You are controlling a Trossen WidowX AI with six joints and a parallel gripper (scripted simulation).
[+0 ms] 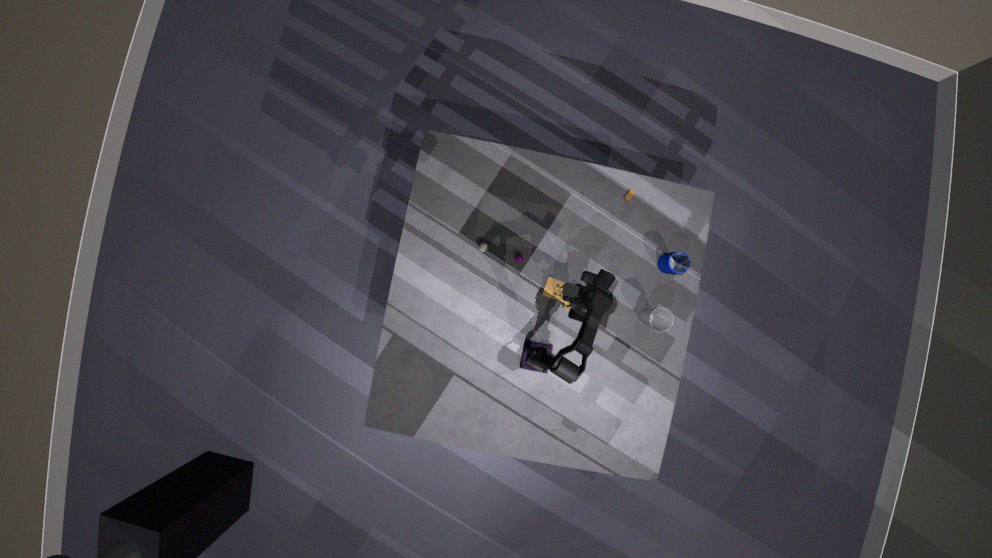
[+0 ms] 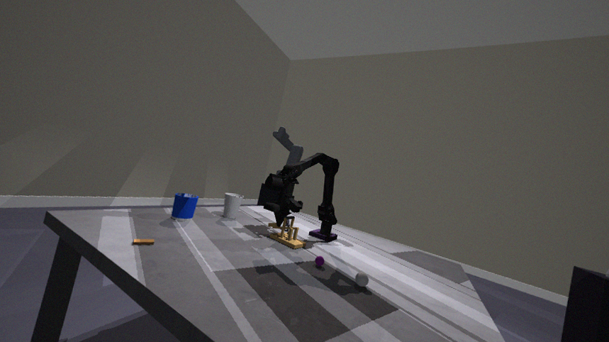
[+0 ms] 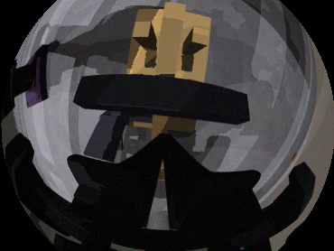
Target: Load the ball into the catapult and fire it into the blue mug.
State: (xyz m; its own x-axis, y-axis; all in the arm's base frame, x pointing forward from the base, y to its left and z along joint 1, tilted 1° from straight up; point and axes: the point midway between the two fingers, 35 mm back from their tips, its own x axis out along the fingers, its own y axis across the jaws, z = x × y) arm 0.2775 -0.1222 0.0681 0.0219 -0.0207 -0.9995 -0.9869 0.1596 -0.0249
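Now: gripper tip 20 mm past the wooden catapult and 30 mm to the right of it. Also, from my gripper tip: blue mug: 200 mm ahead, 370 mm to the right, 20 mm below; then purple ball: 110 mm ahead, 260 mm to the left, 30 mm below; then white cup: 40 mm behind, 320 mm to the right, 20 mm below.
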